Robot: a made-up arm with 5 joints.
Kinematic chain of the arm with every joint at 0, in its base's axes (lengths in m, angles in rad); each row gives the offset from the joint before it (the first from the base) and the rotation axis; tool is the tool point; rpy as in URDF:
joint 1: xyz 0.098 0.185 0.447 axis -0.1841 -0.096 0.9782
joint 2: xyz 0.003 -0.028 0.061 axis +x
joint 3: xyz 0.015 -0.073 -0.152 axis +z
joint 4: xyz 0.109 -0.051 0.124 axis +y
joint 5: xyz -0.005 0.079 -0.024 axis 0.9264 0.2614 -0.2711
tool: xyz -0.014 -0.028 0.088 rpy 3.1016 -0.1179 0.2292
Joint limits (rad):
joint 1: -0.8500..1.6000
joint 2: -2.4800..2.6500
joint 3: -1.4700..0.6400
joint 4: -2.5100..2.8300
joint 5: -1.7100..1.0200
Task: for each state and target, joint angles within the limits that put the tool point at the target. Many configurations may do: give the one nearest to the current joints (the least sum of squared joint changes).
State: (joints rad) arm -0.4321 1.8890 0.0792 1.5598 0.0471
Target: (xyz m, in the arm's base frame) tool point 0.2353 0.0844 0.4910
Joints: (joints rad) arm -0.4138 1.9148 0.5020 1.2356 0.1104
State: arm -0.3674 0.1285 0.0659 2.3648 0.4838
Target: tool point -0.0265 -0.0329 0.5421
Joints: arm -0.8500 -0.4465 -0.8479 2.2968 0.9511
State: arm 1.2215 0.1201 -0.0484 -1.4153 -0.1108
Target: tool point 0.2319 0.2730 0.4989
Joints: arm 1.6000 -0.0032 -0.0660 -1.5416 0.5680
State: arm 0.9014 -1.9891 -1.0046 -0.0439 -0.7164
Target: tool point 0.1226 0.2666 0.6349
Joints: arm 0.7603 -1.6282 -1.2729 -0.0889 -0.4910
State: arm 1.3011 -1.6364 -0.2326 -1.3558 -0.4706
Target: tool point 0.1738 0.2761 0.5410
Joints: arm 1.5556 -1.4526 -0.2700 -1.5338 -0.8655
